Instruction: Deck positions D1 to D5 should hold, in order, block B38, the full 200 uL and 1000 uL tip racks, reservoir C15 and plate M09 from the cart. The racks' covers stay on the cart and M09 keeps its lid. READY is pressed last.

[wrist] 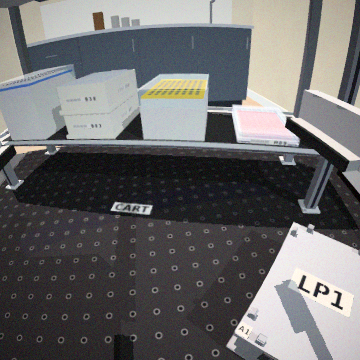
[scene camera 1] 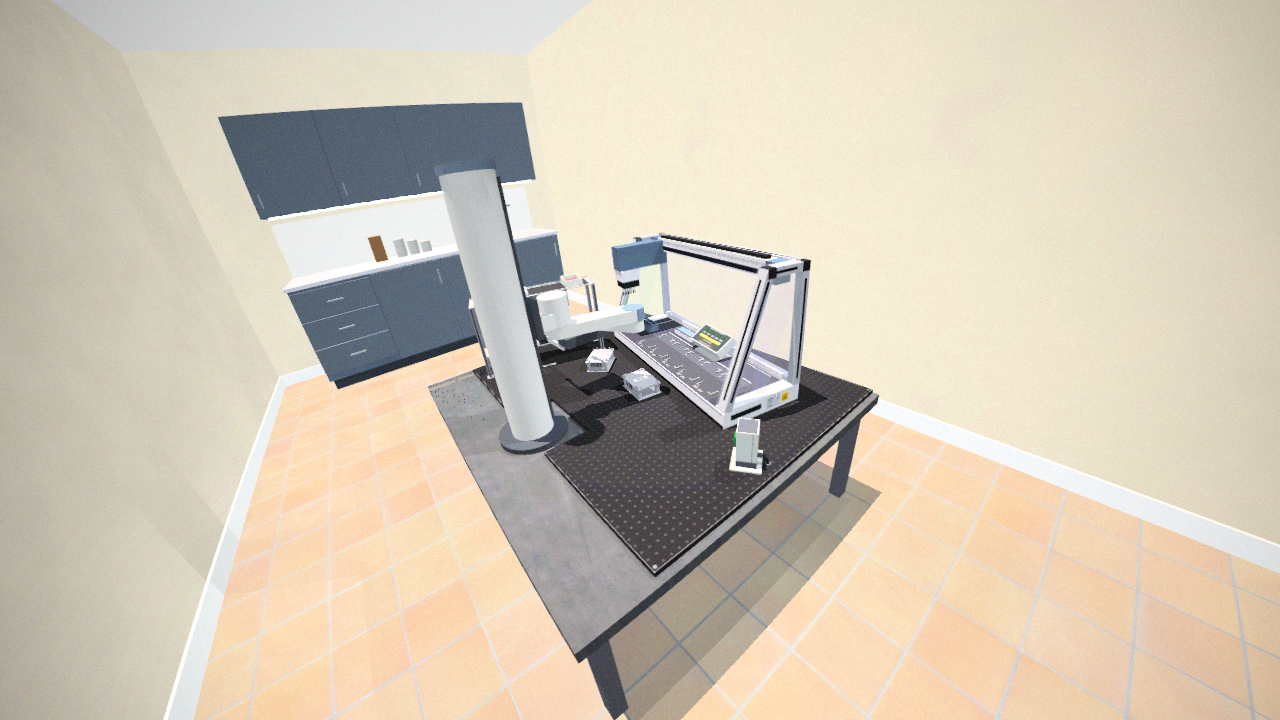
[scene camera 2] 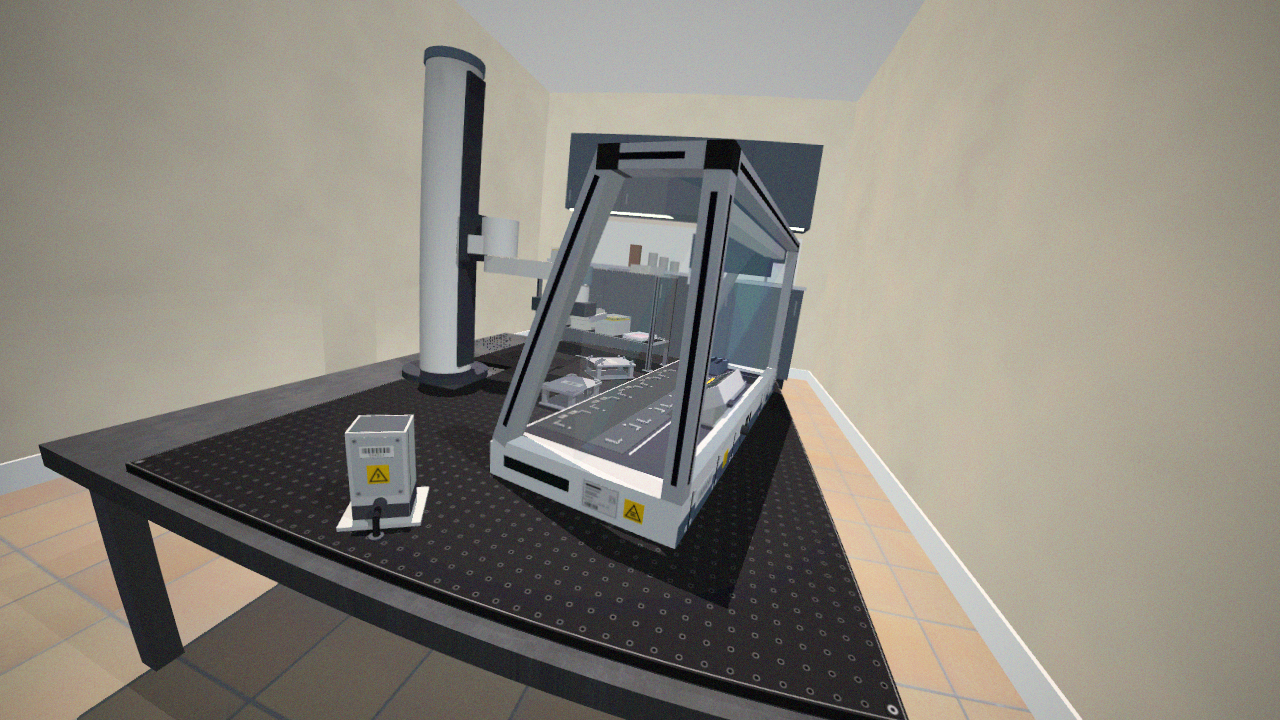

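In the wrist view, block B38 (wrist: 95, 97) sits on a similar block (wrist: 92, 125) on the cart (wrist: 170, 144). A tall white rack with a blue band (wrist: 32, 110) stands left of them. The yellow-topped tip rack (wrist: 174, 117) (scene camera 2: 614, 323) stands right of them under a clear cover. Pink plate M09 (wrist: 260, 122) (scene camera 2: 640, 336) lies flat at the right with a clear lid. My gripper (wrist: 148, 113) is open and empty, its fingers at the view's two sides. The deck (scene camera 1: 675, 355) (scene camera 2: 617, 413) shows no labware on its marked positions. Reservoir C15 cannot be made out.
White nest LP1 (wrist: 305, 310) (scene camera 1: 599, 360) stands before the cart; a second nest (scene camera 1: 640, 384) (scene camera 2: 570, 390) is beside the deck. The deck's frame (scene camera 1: 747, 331) (scene camera 2: 702, 340) rises around it. A screen panel (scene camera 1: 713, 339), the arm column (scene camera 1: 499, 304) and a grey box (scene camera 1: 747, 441) (scene camera 2: 380, 461) also stand there.
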